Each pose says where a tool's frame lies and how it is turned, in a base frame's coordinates. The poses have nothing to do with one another.
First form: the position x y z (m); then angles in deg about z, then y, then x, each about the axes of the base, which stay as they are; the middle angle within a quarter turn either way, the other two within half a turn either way.
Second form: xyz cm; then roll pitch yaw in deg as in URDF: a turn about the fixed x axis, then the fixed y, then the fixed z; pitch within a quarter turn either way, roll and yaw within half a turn. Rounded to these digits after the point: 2 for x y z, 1 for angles.
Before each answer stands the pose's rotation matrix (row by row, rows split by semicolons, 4 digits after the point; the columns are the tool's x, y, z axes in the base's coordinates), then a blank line. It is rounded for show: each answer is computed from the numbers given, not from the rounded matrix.
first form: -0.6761 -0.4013 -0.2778 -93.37 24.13 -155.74
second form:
-0.0536 0.9110 0.4088; 0.9200 -0.1141 0.3750; 0.3883 0.3962 -0.8320

-67.61 -40.13 -27.78 154.5 -22.8 93.3
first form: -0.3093 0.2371 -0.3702 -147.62 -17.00 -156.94
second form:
-0.8076 0.5121 -0.2924; 0.3960 0.8384 0.3746; 0.4369 0.1867 -0.8799

-30.93 23.71 -37.02 168.0 -25.9 153.9
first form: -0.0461 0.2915 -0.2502 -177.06 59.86 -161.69
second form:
-0.5015 0.0258 0.8648; 0.3200 0.9342 0.1577; -0.8038 0.3559 -0.4767

-4.61 29.15 -25.02 143.3 53.5 147.5
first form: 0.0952 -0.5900 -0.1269 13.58 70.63 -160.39
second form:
0.3224 -0.0779 0.9434; -0.5290 -0.8413 0.1113; 0.7850 -0.5349 -0.3124

9.52 -59.00 -12.69 -120.3 -51.7 -58.6
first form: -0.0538 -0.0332 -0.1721 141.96 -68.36 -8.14
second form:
-0.2904 -0.2272 -0.9295; 0.5063 -0.8607 0.0522; -0.8119 -0.4555 0.3651

-5.38 -3.32 -17.21 -51.3 54.3 119.8
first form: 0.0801 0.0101 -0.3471 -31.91 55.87 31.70
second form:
0.4763 0.2966 0.8278; -0.0805 0.9522 -0.2948; -0.8756 0.0738 0.4774

8.01 1.01 -34.71 8.8 61.1 -9.6
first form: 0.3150 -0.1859 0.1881 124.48 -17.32 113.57
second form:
-0.5404 -0.7869 -0.2977; -0.1751 0.4513 -0.8750; 0.8229 -0.4208 -0.3817

31.50 -18.59 18.81 -132.2 -55.4 -162.0
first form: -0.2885 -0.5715 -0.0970 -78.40 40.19 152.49
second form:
0.1536 0.7483 0.6453; 0.9288 0.1136 -0.3529; -0.3374 0.6535 -0.6775

-28.85 -57.15 -9.70 136.0 19.7 80.6
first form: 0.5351 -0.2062 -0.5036 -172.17 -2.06 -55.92
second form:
-0.9900 0.1361 -0.0359; -0.1058 -0.5511 0.8277; 0.0929 0.8233 0.5600

53.51 -20.62 -50.36 55.8 -5.3 -173.9
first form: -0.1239 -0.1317 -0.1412 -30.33 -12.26 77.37
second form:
0.8434 0.4935 -0.2123; -0.2893 0.0841 -0.9535; -0.4527 0.8657 0.2137

-12.39 -13.17 -14.12 76.1 26.9 -18.9
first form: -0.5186 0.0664 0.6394 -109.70 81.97 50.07
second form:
-0.0471 0.1315 0.9902; -0.8602 0.4985 -0.1071; -0.5077 -0.8569 0.0897

-51.86 6.64 63.94 -84.0 30.5 -93.1
